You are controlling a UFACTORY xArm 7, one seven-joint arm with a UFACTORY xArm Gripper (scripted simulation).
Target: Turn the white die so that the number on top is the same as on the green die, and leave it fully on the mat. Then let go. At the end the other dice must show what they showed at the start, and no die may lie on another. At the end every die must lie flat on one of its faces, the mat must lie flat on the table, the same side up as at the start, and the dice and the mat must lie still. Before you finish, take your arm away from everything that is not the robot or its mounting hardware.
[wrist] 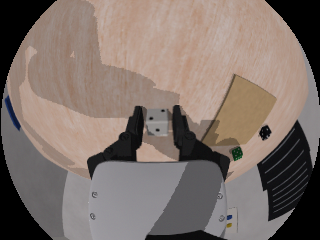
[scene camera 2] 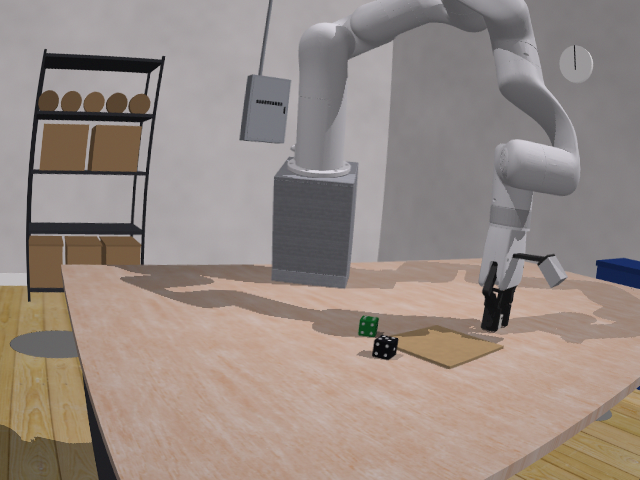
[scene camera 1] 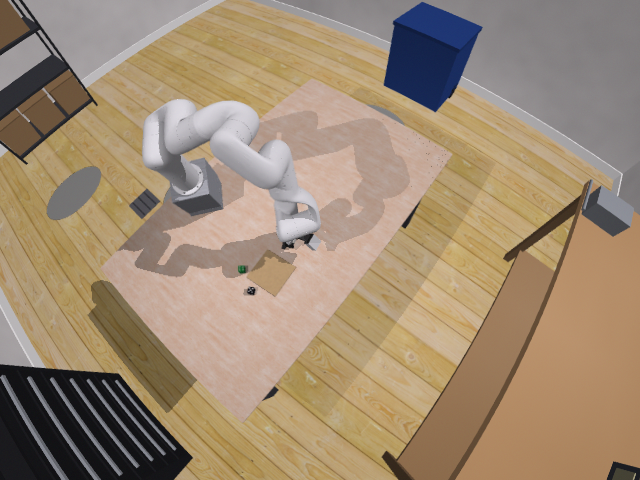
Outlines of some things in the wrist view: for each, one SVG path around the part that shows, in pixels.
My gripper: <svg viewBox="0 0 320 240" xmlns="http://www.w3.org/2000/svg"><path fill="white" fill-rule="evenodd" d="M179 105L173 106L172 115L174 146L179 149L179 161L137 161L136 150L142 146L144 129L143 112L140 106L135 106L133 116L130 116L128 119L126 131L119 135L118 140L103 152L88 158L87 165L91 177L88 212L93 240L227 240L224 239L227 224L225 180L230 165L230 158L212 151L210 147L196 139L195 133L189 130L186 115L181 114Z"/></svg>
A brown mat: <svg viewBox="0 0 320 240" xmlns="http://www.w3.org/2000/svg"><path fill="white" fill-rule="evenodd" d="M277 99L261 87L234 74L226 96L201 142L207 146L247 144L266 120Z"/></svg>
